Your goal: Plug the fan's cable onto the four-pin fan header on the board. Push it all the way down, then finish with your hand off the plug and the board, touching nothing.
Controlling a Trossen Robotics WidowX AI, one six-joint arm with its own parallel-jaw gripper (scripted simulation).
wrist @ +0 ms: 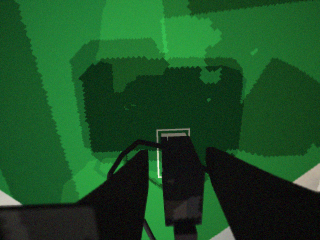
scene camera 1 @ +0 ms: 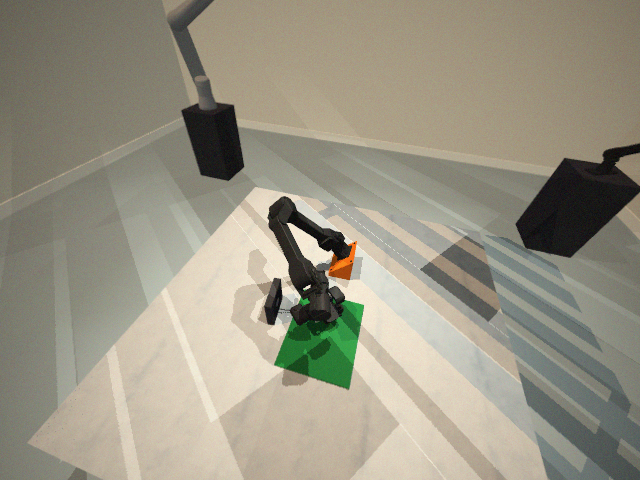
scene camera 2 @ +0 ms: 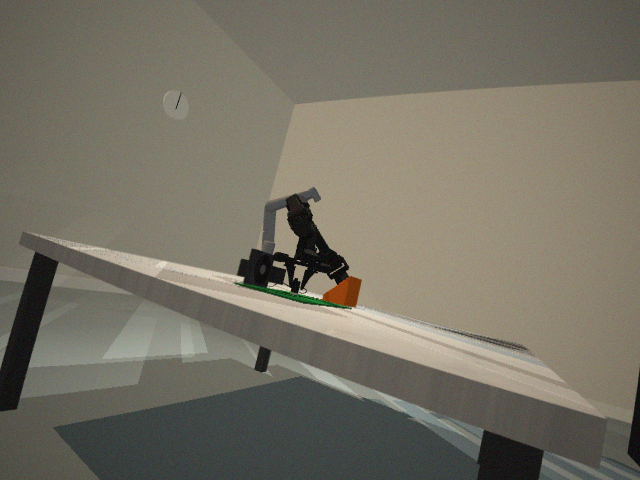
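My gripper is visible in scene camera 1 (317, 317), and the wrist view and scene camera 2 show it too. On my gripper, (wrist: 248, 195) and (scene camera 2: 293, 275) are the same spot.
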